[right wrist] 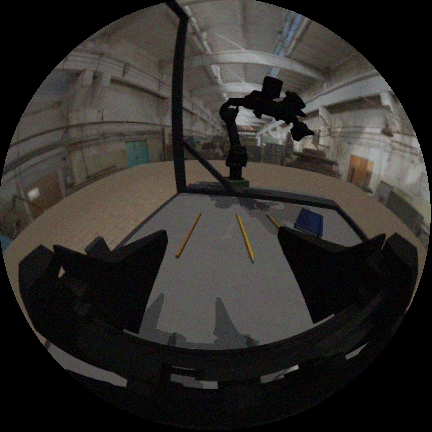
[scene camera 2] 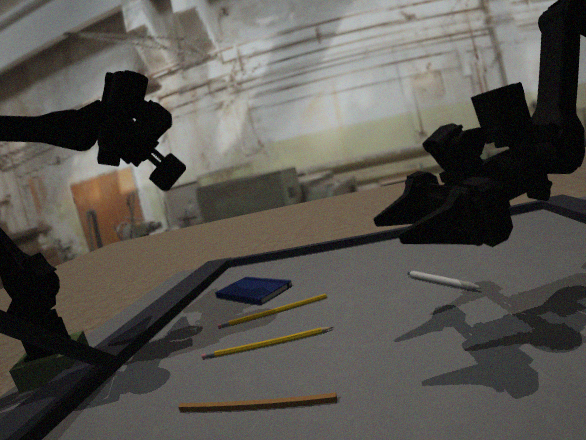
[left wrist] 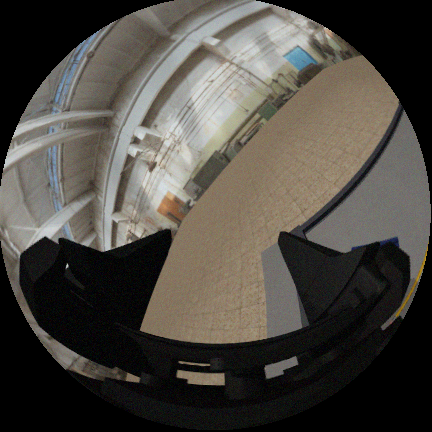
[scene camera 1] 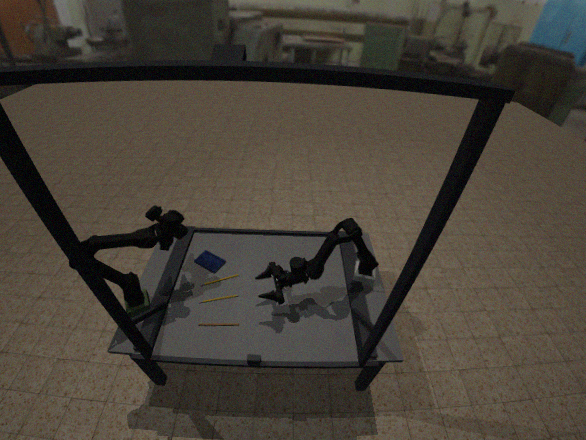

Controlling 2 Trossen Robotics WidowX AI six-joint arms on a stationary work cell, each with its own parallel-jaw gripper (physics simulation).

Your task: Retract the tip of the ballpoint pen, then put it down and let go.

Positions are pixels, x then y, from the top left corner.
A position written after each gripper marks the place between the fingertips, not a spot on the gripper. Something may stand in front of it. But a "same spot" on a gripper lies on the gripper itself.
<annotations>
The right gripper shows in the right wrist view, in scene camera 2 [385,230] and in scene camera 1; in the left wrist view it is out of frame. One and the same spot on the right gripper: [right wrist: 330,276] is [scene camera 1: 267,274].
</annotations>
